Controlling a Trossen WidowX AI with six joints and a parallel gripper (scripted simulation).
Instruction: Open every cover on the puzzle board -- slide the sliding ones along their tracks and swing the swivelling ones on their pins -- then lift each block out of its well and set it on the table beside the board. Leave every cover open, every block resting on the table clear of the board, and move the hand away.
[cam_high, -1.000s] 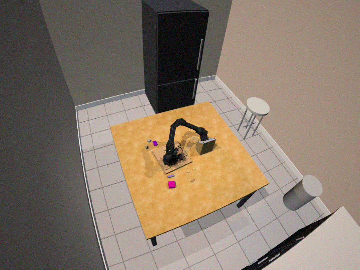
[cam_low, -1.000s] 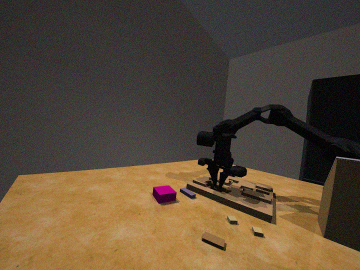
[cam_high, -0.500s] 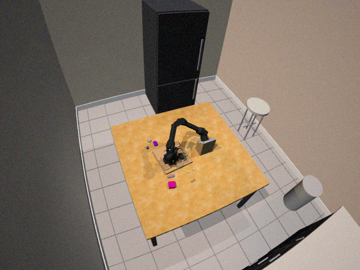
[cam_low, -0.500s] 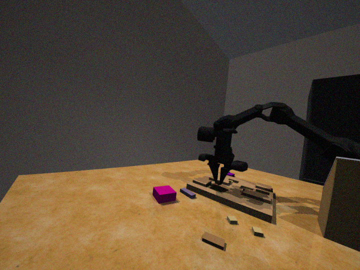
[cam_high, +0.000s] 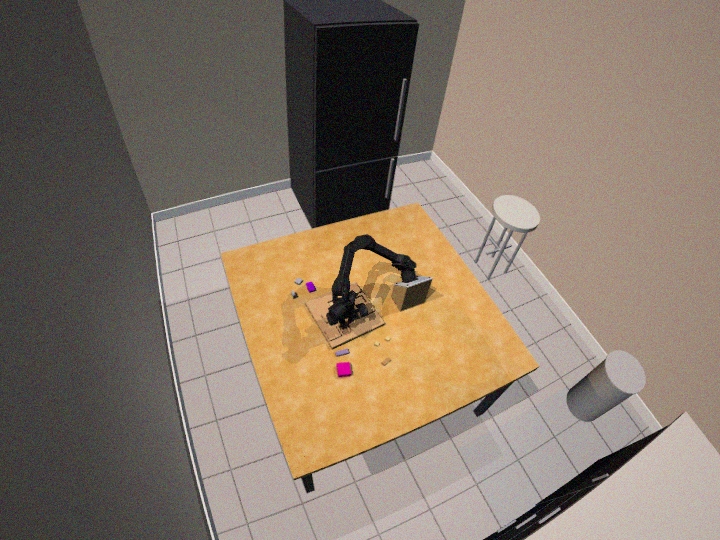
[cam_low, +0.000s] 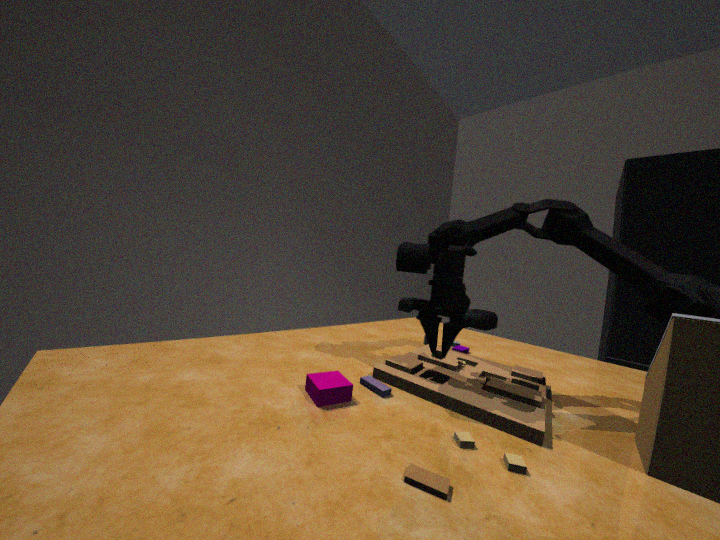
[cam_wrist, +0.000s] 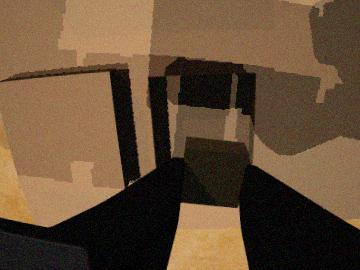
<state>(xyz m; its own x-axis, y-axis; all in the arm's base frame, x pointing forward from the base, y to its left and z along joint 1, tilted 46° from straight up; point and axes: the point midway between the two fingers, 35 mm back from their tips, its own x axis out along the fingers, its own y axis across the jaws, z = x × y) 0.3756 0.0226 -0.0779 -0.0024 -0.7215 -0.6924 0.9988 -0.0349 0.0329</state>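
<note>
The purple block lies 7 cm ahead of my gripper tip, 31 cm to the right of it and 6 cm below it. Round my gripper tip: magenta block (10 cm ahead, 20 cm to the left, 5 cm below); lavender block (7 cm ahead, 11 cm to the left, 6 cm below).
</note>
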